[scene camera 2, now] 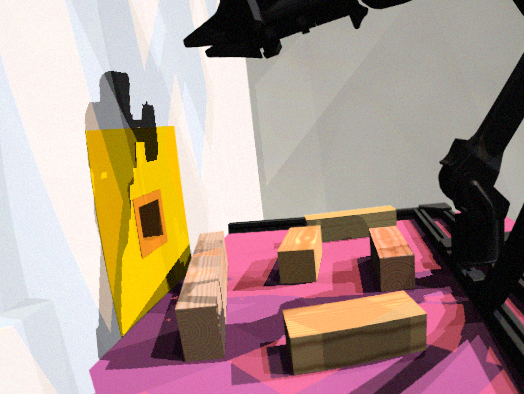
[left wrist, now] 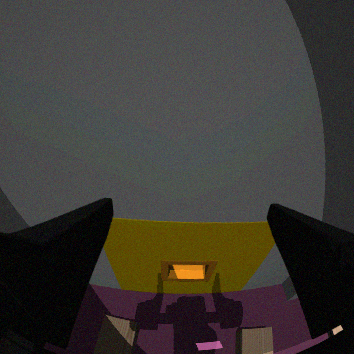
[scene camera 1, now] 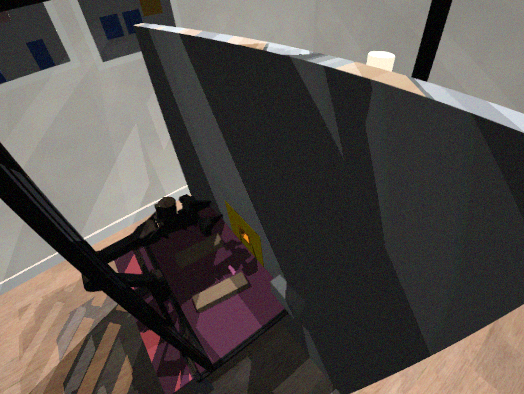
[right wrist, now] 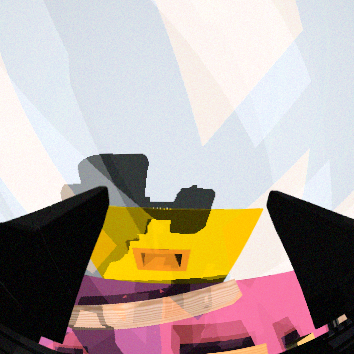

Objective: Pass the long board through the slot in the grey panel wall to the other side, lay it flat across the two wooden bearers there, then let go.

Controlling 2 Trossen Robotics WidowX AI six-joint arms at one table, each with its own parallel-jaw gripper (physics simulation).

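Frame: origin at the left arm's base, x ahead, y left, z up, level; centimetres.
Seen in the pictures: left gripper, fingertip midpoint: (left wrist: pixel 194 210) (scene camera 1: pixel 216 208); right gripper, fingertip midpoint: (scene camera 2: pixel 195 49) (right wrist: pixel 191 197); left arm's base at its link origin: (scene camera 1: pixel 163 294); right arm's base at its link origin: (scene camera 2: pixel 479 258).
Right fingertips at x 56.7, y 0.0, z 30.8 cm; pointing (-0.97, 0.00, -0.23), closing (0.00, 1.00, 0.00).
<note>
Pixels of each thing's middle, then the offset from my right fingertips to it. "pt": a spot on its surface instead.
- small orange-edged slot at a spot on its surface: (scene camera 2: pixel 151 218) pt dx -9.8, dy +1.2, dz -22.0 cm
- long wooden piece at the middle of its body: (scene camera 2: pixel 208 280) (right wrist: pixel 152 312) dx -0.9, dy -3.6, dz -29.9 cm
- thick block at the middle of its body: (scene camera 2: pixel 353 330) dx +17.2, dy -18.0, dz -30.8 cm
- pale block at a spot on its surface: (scene camera 1: pixel 279 286) pt dx -16.9, dy -30.9, dz -22.7 cm
The grey panel wall (scene camera 1: pixel 320 200) (scene camera 2: pixel 35 175) has a small orange-edged slot (scene camera 1: pixel 245 237) (scene camera 2: pixel 151 218) (left wrist: pixel 189 271) (right wrist: pixel 161 259) in a yellow panel. In scene camera 1, two wooden bearers, a nearer one (scene camera 1: pixel 219 292) and a farther one (scene camera 1: pixel 199 250), lie apart on the mat. In scene camera 2, a long wooden piece (scene camera 2: pixel 201 287) (right wrist: pixel 155 312), probably the long board, lies beside the wall. My left gripper (scene camera 1: pixel 216 210) (left wrist: pixel 194 210) is open and empty, raised facing the wall. My right gripper (scene camera 2: pixel 195 47) (right wrist: pixel 191 197) is open and empty, high above the pieces.
In scene camera 2, a thick block (scene camera 2: pixel 355 332) lies in front, two short blocks (scene camera 2: pixel 300 255) (scene camera 2: pixel 392 257) stand apart behind it, and another piece (scene camera 2: pixel 350 222) lies at the back rail (scene camera 2: pixel 265 225). A pale block (scene camera 1: pixel 279 286) is at the wall's foot. Dark frame posts (scene camera 1: pixel 65 235) cross scene camera 1.
</note>
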